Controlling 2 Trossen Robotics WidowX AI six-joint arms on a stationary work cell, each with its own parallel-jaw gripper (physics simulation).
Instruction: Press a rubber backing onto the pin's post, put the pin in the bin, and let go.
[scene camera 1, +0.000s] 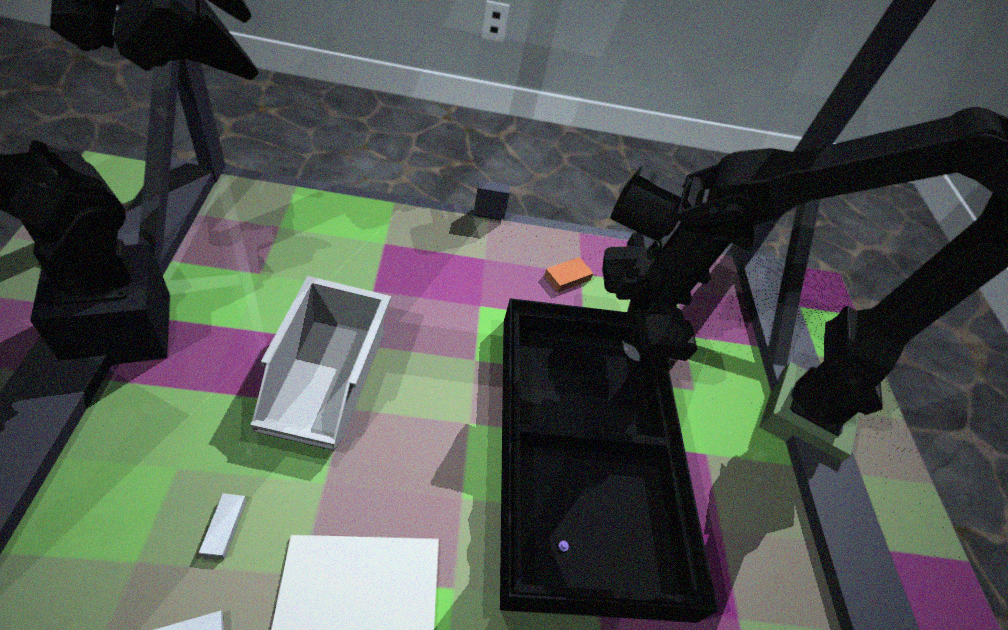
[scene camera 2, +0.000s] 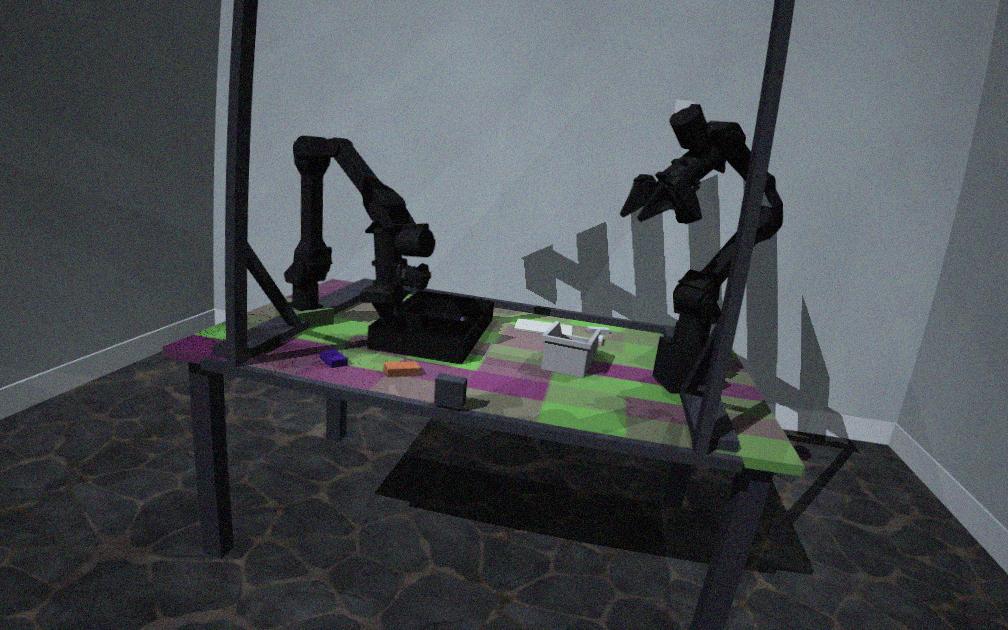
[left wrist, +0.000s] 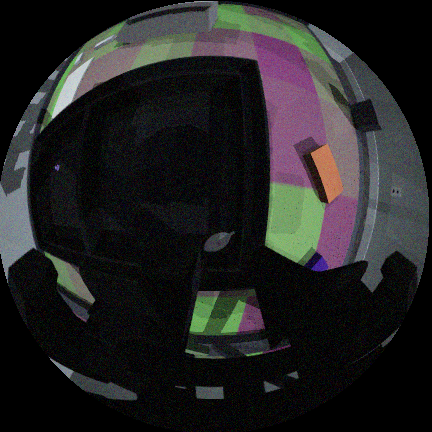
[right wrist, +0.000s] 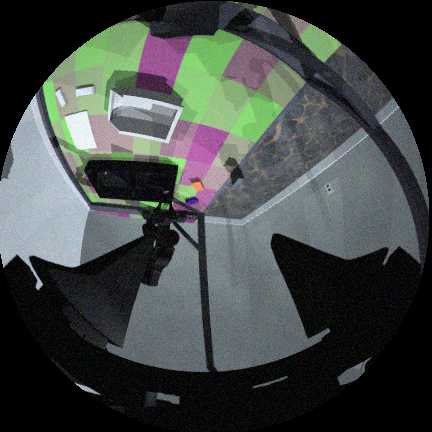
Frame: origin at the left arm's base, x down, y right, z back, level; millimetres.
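Seen in the pictures: left gripper, fingertip midpoint: (scene camera 1: 630, 330) (scene camera 2: 392, 327) (left wrist: 224, 243) (right wrist: 165, 197); right gripper, fingertip midpoint: (scene camera 1: 251, 46) (scene camera 2: 629, 217) (right wrist: 211, 241); left arm's base, link origin: (scene camera 1: 818, 405) (scene camera 2: 304, 305); right arm's base, link origin: (scene camera 1: 94, 279) (scene camera 2: 690, 344).
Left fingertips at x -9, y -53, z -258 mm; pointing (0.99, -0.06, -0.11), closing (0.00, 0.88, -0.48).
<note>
Offsets run from my left fingertips to a thing's top centre. "*": to the spot under its first point.
A small grey disc-shaped pin @(dx +33, dy +5, dz +14 mm) (scene camera 1: 631, 350) (left wrist: 217, 242) is inside the black tray, in the end compartment close below my left fingertips; its thin post shows in the left wrist view. Whether it touches a finger I cannot tell. My left gripper (scene camera 1: 648, 350) (left wrist: 224, 243) is low over that compartment, partly open, with nothing held. A small purple rubber backing @(dx +36, dy -291, dz +55 mm) (scene camera 1: 563, 546) (scene camera 2: 462, 318) (left wrist: 57, 167) (right wrist: 105, 172) lies in the other compartment. The light grey bin @(* dx -29, dy -246, dz -245 mm) (scene camera 1: 369, 345) (scene camera 2: 567, 356) (left wrist: 165, 25) stands apart from the tray. My right gripper (scene camera 2: 634, 209) (right wrist: 211, 241) is wide open, empty and high above the table.
The black tray @(dx -3, dy -167, dz +26 mm) (scene camera 1: 507, 445) has a divider across its middle. An orange block @(dx +32, dy +78, dz -123 mm) (scene camera 1: 569, 273) (left wrist: 327, 173), a blue block @(dx +33, dy +153, dz -3 mm) (scene camera 2: 333, 358) and a dark block @(dx -10, dy +120, dz -292 mm) (scene camera 1: 491, 202) (scene camera 2: 450, 390) lie near one table edge. A white slab @(dx +42, dy -442, dz -99 mm) (scene camera 1: 356, 583) and a small white block @(dx +36, dy -468, dz -250 mm) (scene camera 1: 223, 525) lie beyond the bin.
</note>
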